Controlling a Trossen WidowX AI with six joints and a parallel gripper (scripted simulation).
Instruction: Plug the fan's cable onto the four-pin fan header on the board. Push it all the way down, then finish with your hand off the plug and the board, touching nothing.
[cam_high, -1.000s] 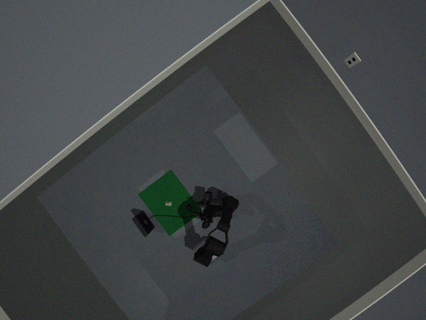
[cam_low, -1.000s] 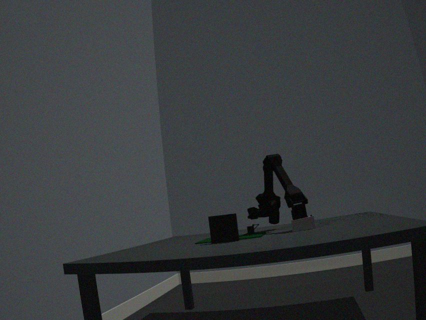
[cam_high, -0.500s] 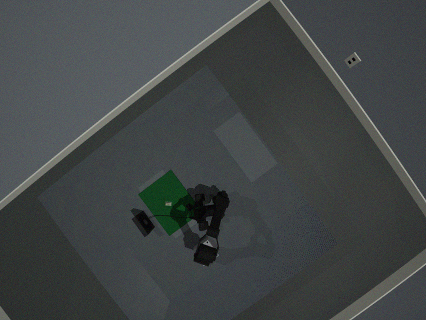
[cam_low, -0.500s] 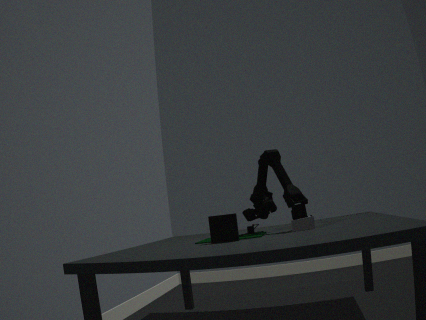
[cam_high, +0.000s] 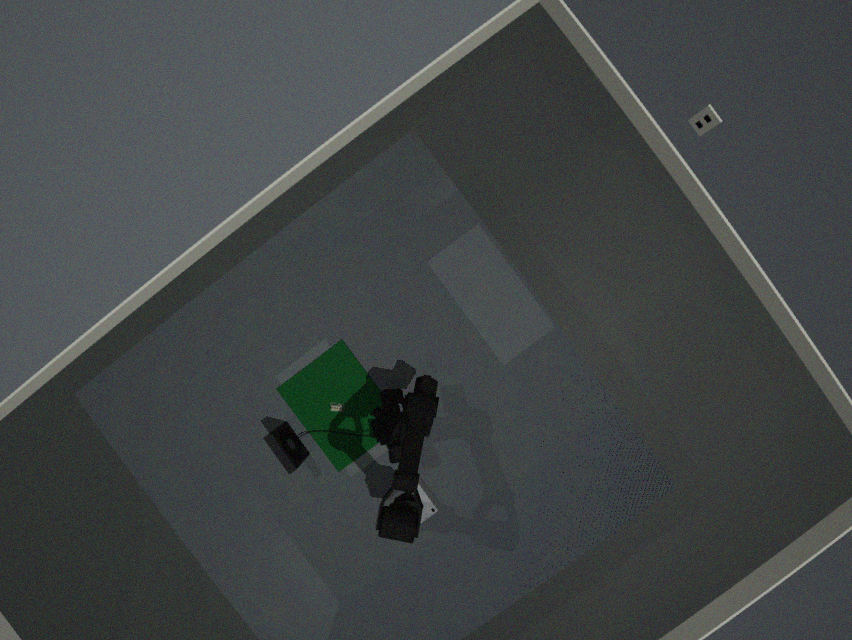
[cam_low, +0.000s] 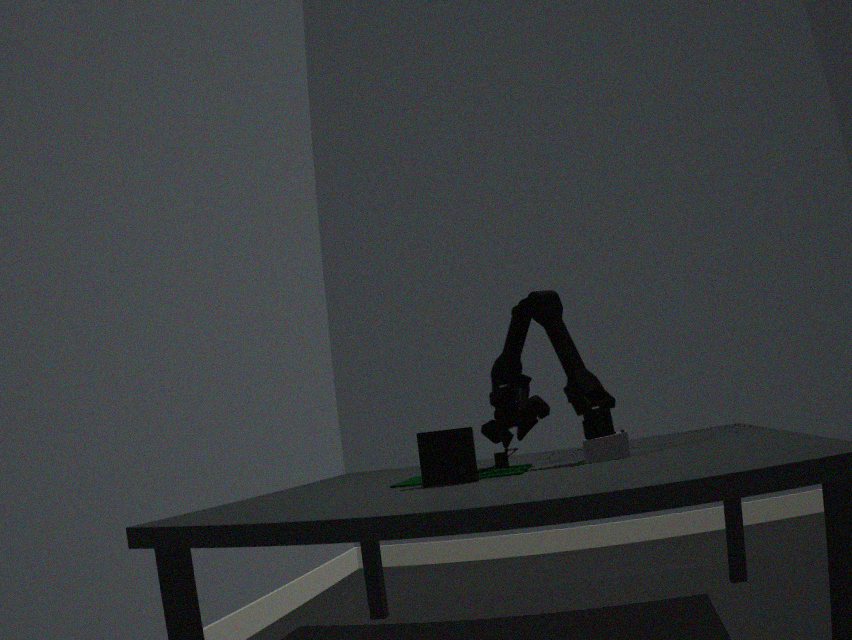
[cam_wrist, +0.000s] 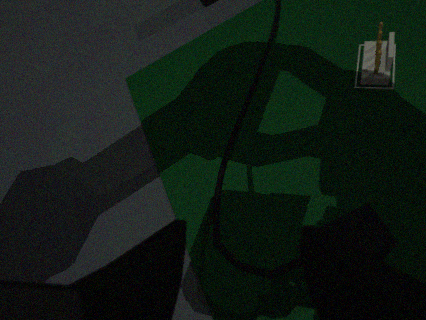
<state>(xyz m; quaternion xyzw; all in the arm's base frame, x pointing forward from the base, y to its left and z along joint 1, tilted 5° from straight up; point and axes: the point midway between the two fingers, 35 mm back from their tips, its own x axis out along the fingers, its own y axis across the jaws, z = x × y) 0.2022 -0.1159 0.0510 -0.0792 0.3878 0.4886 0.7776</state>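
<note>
The dark plug lies 40 mm below my gripper tip, 30 mm ahead of it and 20 mm to the right of it. The rest, counted from my gripper tip: black fan: 220 mm to the left, 140 mm ahead; green board: 120 mm ahead, 80 mm below, 50 mm to the left.
</note>
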